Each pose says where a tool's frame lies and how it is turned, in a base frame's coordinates. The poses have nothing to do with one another.
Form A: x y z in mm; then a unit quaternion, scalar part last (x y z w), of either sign.
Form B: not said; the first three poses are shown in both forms.
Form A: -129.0, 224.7, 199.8, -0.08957, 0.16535, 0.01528, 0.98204
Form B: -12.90, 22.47, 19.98, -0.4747, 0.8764, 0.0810, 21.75
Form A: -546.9, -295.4, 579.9, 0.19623, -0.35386, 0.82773, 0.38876
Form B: -54.69, -29.54, 57.99, 0.2130, -0.3841, 0.8984, 134.25
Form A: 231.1, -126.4, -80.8, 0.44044, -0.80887, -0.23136, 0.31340
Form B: 23.11, -12.64, -8.08, 0.4638, -0.8518, -0.2436, 143.47
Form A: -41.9, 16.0, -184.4, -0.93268, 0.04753, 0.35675, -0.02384
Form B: -4.19, 1.60, -18.44, 0.9329, -0.0475, -0.3569, 177.27
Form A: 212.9, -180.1, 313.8, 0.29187, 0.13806, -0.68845, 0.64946
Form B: 21.29, -18.01, 31.38, 0.3838, 0.1816, -0.9054, 99.00
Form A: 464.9, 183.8, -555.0, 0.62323, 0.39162, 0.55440, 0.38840
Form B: 46.49, 18.38, -55.50, 0.6763, 0.4250, 0.6016, 134.29
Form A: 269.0, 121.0, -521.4, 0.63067, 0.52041, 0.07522, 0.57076
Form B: 26.90, 12.10, -52.14, 0.7681, 0.6338, 0.0916, 110.39
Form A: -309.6, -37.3, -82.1, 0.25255, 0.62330, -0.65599, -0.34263
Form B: -30.96, -3.73, -8.21, -0.2688, -0.6635, 0.6983, 139.93
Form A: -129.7, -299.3, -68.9, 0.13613, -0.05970, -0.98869, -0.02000
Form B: -12.97, -29.93, -6.89, -0.1362, 0.0597, 0.9889, 177.71
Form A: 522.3, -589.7, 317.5, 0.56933, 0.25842, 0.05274, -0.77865
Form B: 52.23, -58.97, 31.75, -0.9074, -0.4119, -0.0841, 77.73
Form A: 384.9, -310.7, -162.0, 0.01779, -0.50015, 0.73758, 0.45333
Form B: 38.49, -31.07, -16.20, 0.0200, -0.5611, 0.8275, 126.08
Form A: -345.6, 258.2, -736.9, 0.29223, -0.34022, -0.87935, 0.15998
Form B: -34.56, 25.82, -73.69, 0.2960, -0.3447, -0.8908, 161.59
